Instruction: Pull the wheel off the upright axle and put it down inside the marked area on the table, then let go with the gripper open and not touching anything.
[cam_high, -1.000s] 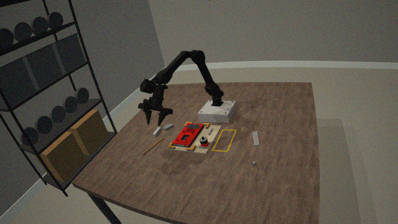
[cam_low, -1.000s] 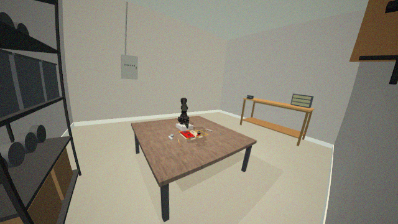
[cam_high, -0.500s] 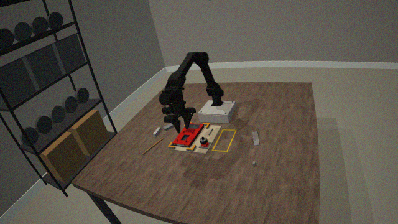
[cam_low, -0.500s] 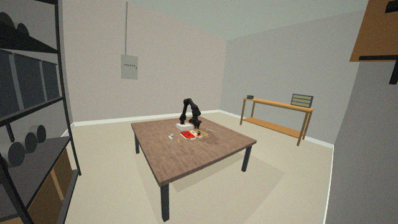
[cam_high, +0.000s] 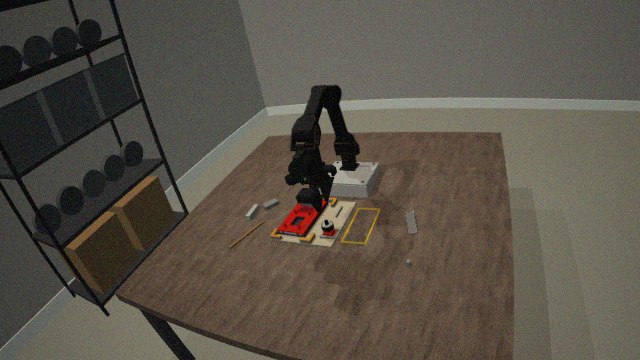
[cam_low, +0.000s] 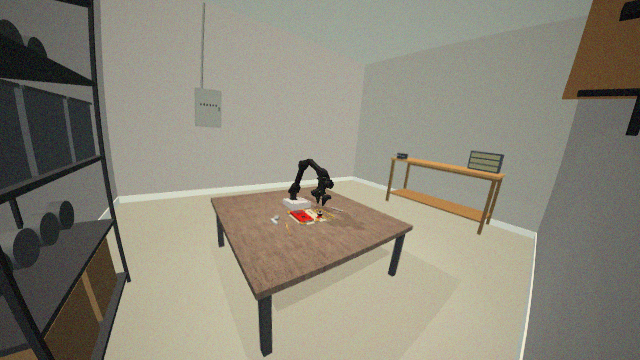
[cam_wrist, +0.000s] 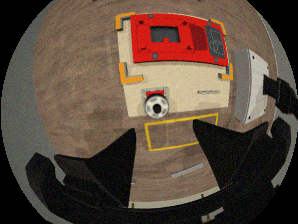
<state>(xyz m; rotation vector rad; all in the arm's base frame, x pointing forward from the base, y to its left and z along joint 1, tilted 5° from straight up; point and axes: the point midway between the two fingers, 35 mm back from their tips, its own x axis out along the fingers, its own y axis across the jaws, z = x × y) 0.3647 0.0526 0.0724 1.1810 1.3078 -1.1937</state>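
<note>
Now: gripper tip 80 mm above the black wheel. The rest, counted from my gripper tip: thin wooden stick (60 mm ahead, 310 mm to the right, 110 mm below); then grey bar (100 mm behind, 260 mm to the left, 110 mm below).
</note>
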